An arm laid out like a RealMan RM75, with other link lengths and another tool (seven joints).
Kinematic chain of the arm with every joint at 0, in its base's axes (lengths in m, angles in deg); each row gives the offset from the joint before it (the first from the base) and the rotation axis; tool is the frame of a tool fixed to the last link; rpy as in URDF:
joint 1: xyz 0 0 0.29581 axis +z
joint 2: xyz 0 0 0 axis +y
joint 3: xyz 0 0 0.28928 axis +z
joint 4: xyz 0 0 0 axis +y
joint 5: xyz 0 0 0.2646 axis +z
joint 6: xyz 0 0 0 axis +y
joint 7: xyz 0 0 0.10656 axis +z
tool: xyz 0.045 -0.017 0.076 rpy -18.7 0 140.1
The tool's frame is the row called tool.
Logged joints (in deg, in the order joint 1, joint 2, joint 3, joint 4, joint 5, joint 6, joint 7), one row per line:
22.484, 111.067, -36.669, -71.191, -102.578, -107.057, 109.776
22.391, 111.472, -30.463, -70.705, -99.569, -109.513, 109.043
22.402, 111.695, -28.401, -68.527, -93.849, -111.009, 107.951
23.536, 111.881, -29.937, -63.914, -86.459, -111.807, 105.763
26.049, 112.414, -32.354, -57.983, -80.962, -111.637, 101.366
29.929, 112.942, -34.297, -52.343, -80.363, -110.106, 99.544
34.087, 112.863, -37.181, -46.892, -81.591, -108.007, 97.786
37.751, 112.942, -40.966, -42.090, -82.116, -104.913, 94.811
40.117, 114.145, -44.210, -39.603, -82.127, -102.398, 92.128
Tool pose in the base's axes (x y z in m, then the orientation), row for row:
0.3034, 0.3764, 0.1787, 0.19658, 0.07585, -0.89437, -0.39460
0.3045, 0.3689, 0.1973, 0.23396, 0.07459, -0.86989, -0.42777
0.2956, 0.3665, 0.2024, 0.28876, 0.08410, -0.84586, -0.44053
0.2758, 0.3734, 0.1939, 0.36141, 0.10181, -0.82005, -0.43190
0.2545, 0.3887, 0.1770, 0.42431, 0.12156, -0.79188, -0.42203
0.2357, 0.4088, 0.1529, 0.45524, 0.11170, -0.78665, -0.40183
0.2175, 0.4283, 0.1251, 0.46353, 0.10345, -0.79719, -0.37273
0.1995, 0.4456, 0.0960, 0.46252, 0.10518, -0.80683, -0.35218
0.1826, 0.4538, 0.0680, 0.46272, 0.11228, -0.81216, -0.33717
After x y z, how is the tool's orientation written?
As a quaternion, w x y z.
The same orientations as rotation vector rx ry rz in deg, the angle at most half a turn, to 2 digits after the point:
12.17, -143.51, -63.32
11.73, -136.84, -67.29
12.86, -129.37, -67.38
15.03, -121.04, -63.75
17.42, -113.50, -60.49
15.79, -111.18, -56.79
14.57, -112.25, -52.48
14.82, -113.66, -49.61
15.82, -114.40, -47.49

